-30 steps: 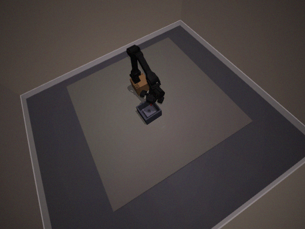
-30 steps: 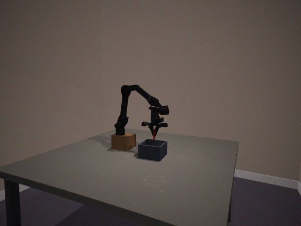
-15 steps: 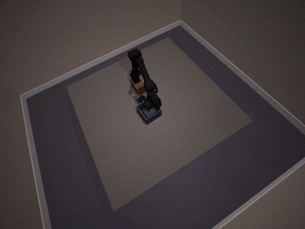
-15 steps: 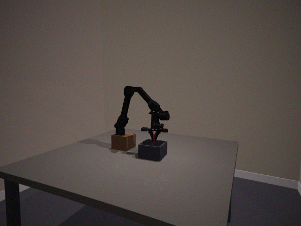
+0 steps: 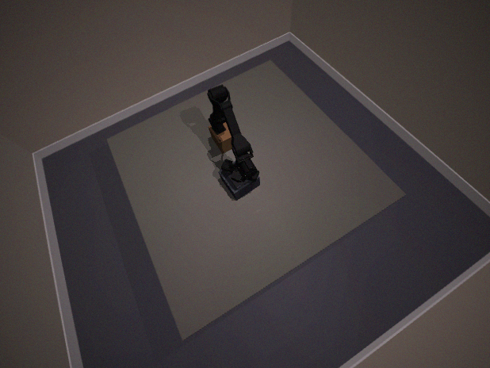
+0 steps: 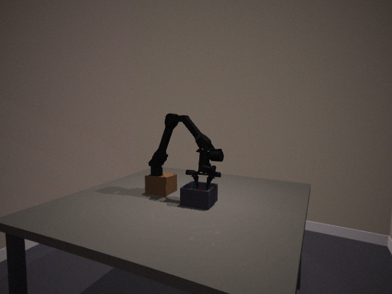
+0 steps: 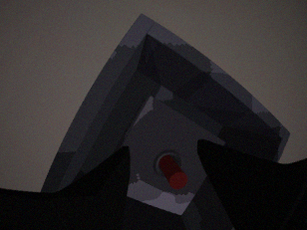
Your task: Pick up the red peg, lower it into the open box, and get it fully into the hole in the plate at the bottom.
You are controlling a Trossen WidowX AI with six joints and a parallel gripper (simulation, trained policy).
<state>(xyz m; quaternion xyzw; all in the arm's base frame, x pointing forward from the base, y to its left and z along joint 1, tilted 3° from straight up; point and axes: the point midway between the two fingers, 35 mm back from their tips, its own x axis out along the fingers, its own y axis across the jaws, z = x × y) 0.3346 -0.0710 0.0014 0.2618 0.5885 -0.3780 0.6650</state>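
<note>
My gripper tip is now 20 mm past the red peg, 10 mm to the right of it and 30 mm above it. From my gripper tip the other things lie so: dark box: 20 mm behind, 10 mm to the left, 60 mm below; light plate: 20 mm behind, 10 mm to the left, 40 mm below.
</note>
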